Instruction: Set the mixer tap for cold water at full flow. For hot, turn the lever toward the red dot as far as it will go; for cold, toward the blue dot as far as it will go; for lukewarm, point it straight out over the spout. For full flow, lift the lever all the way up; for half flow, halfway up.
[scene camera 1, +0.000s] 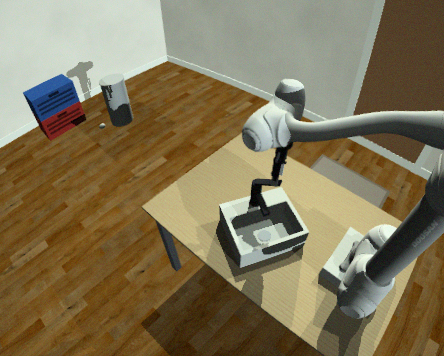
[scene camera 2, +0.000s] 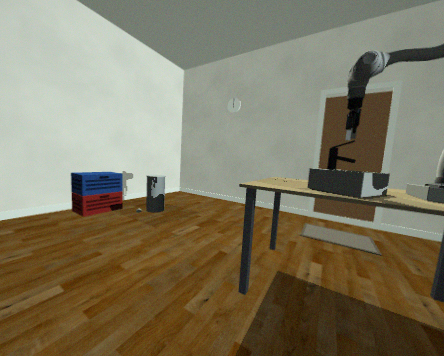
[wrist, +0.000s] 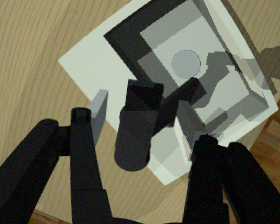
In view: my gripper (wrist: 142, 109), a white sink basin (wrist: 170, 49) and a dark mixer tap (wrist: 192, 90).
